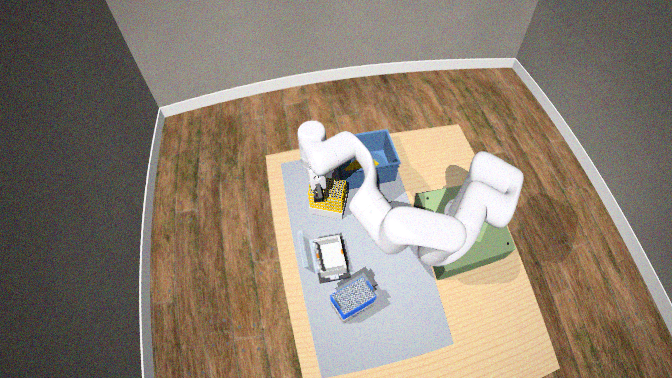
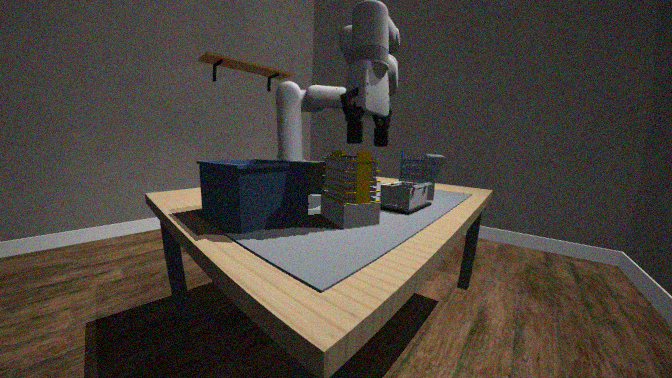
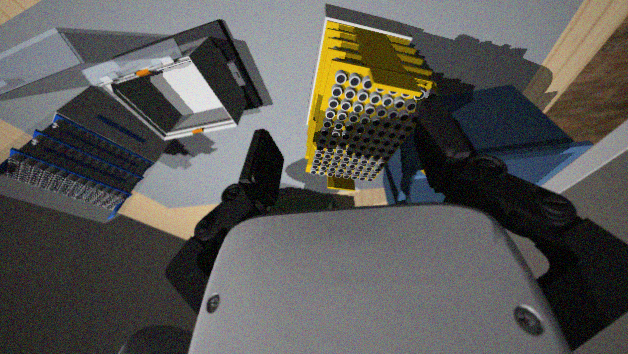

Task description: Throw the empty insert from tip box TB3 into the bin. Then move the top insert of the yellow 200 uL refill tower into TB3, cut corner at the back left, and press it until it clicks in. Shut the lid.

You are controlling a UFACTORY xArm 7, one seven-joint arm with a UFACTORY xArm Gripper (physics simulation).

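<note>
The yellow refill tower (image 1: 327,204) (image 2: 364,176) (image 3: 357,107) stands upright on a pale base, its inserts stacked and the top one full of tips. My gripper (image 1: 318,192) (image 2: 368,137) (image 3: 340,132) is open and empty, pointing down above the tower with a gap below the fingertips. The open tip box (image 1: 334,273) (image 2: 407,197) (image 3: 217,80) has orange catches and holds no insert; its label is not readable. Its clear lid (image 1: 305,250) (image 3: 40,55) stands open. A yellow insert (image 1: 363,164) lies in the blue bin (image 1: 386,173) (image 2: 245,195) (image 3: 505,120), partly hidden by the arm.
A blue tip tower (image 1: 353,298) (image 2: 417,167) (image 3: 80,162) stands beside the tip box, at the side away from the yellow tower. The bin stands close beside the yellow tower. The arm rises from a green base (image 1: 475,257). A grey mat (image 1: 390,345) (image 2: 320,272) lies under the boxes.
</note>
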